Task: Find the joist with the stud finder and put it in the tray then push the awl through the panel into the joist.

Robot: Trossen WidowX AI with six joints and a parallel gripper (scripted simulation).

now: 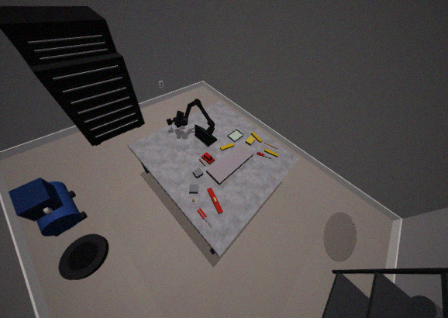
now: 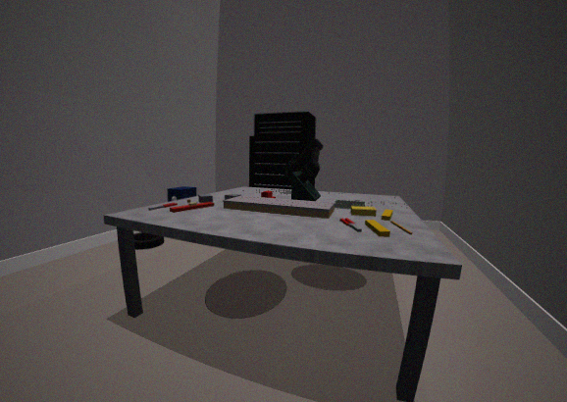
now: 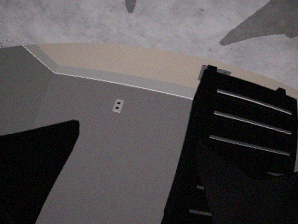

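Now: gripper tip 620 mm short of the stud finder, 50 mm above it and 10 mm to the left of it. From my gripper tip the other things lie so: red level (970 mm ahead, 240 mm to the right, 80 mm below); awl (630 mm ahead, 90 mm below, 80 mm to the right); pale green tray (550 mm ahead, 460 mm to the left, 80 mm below).
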